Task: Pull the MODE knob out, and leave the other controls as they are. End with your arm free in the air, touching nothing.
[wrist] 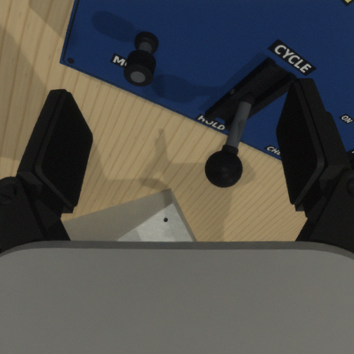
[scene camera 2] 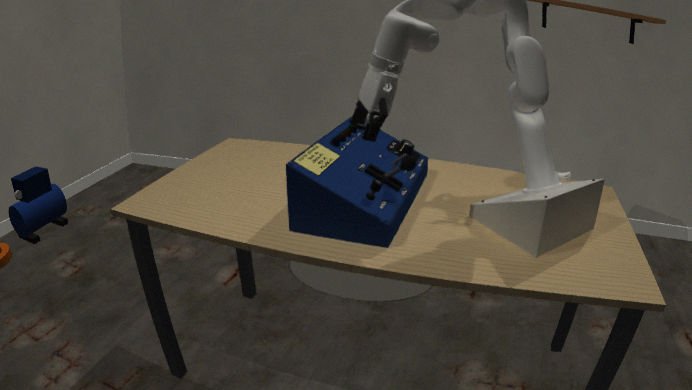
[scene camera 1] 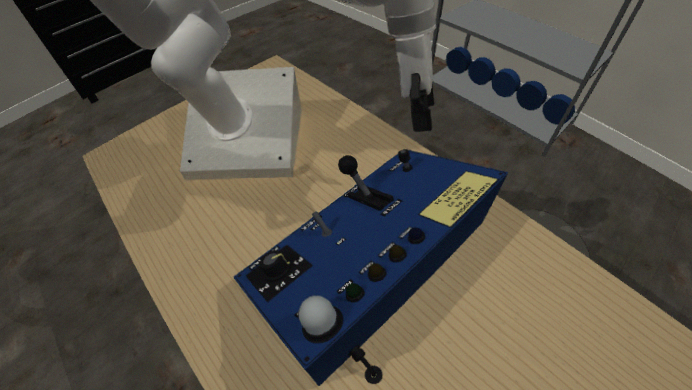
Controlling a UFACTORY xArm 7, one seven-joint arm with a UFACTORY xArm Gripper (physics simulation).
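Where they show: gripper, fingertip midpoint: (scene camera 2: 362, 131) (scene camera 1: 424, 117); arm's base, link origin: (scene camera 2: 542, 189) (scene camera 1: 230, 119).
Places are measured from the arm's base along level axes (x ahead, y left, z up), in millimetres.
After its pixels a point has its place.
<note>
The MODE knob (scene camera 1: 404, 156) @(x 471, y 95, z 38 mm) (scene camera 2: 371, 193) @(x 477, y 107, z 9 mm) (wrist: 139, 66) is a black cap on a short grey stem at the corner of the blue console (scene camera 1: 360, 225) @(x 481, y -93, z 17 mm) (scene camera 2: 320, 205) @(x 593, y 148, z -10 mm) (wrist: 200, 30). In the wrist view it stands left of centre, beyond the fingertips, partly covering its label. My gripper (scene camera 1: 421, 120) @(x 501, y 95, z 158 mm) (scene camera 2: 366, 128) @(x 501, y 95, z 158 mm) (wrist: 179, 107) is open and empty, in the air above the console. The black ball of the CYCLE lever (scene camera 1: 348, 165) @(x 399, y -13, z 64 mm) (scene camera 2: 408, 162) @(x 391, y 15, z 59 mm) (wrist: 223, 169) shows between the fingers in the wrist view, below them and apart from both.
The console also carries a toggle switch (scene camera 1: 322, 224) @(x 420, y -133, z 18 mm), a rotary selector (scene camera 1: 272, 265) @(x 406, y -257, z 35 mm), a white dome (scene camera 1: 318, 315) @(x 548, y -295, z 112 mm), several small round buttons and a yellow label (scene camera 1: 459, 199) @(x 621, y 27, z 69 mm) (scene camera 2: 316, 159) @(x 619, y 44, z 66 mm). A crank (scene camera 1: 373, 374) @(x 639, y -289, z -80 mm) sticks out of its side. My arm's pale base (scene camera 1: 240, 155) @(x 85, y -57, z -43 mm) (scene camera 2: 510, 217) @(x 122, y 121, z -31 mm) stands on the wooden table.
</note>
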